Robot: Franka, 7 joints.
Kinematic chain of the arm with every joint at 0, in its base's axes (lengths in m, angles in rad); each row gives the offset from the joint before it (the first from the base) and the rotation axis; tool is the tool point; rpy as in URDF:
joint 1: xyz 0 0 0.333 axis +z
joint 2: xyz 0 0 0 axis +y
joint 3: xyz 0 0 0.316 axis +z
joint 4: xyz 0.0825 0 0 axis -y
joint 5: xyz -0.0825 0 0.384 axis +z
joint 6: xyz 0 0 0 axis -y
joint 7: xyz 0.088 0 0 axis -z
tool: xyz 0 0 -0.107 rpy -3.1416 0 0
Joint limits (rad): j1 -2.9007..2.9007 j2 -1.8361..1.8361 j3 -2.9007..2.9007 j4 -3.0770..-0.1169 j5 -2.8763..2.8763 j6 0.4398..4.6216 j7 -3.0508..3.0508
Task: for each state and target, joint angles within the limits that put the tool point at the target. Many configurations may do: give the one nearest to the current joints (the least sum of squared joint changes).
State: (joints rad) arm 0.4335 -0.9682 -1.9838 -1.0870 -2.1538 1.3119 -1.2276
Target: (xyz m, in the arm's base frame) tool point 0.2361 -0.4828 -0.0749
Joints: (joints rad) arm 1.1206 -1.6702 -2.1013 -1.7390 -2.0076 1.4203 -1.2276
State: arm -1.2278 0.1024 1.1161 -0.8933 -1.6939 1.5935 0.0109
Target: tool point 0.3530 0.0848 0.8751
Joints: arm -1.0125 -0.4024 1.1199 -1.3599 -1.3934 0.9027 0.0109
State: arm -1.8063 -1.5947 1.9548 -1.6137 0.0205 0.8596 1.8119
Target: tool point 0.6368 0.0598 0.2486
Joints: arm -2.1544 -1.5259 1.7805 -1.2738 -0.0282 1.2305 1.8119
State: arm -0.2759 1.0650 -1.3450 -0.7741 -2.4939 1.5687 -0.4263
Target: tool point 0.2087 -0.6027 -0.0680
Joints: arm -0.4599 1.7302 -0.8294 -1.4933 -2.4544 1.6477 -0.4263
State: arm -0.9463 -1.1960 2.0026 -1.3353 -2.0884 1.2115 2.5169
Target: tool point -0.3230 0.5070 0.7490
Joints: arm -0.3945 -0.9331 1.8097 -1.0125 -2.0790 0.8457 2.5169
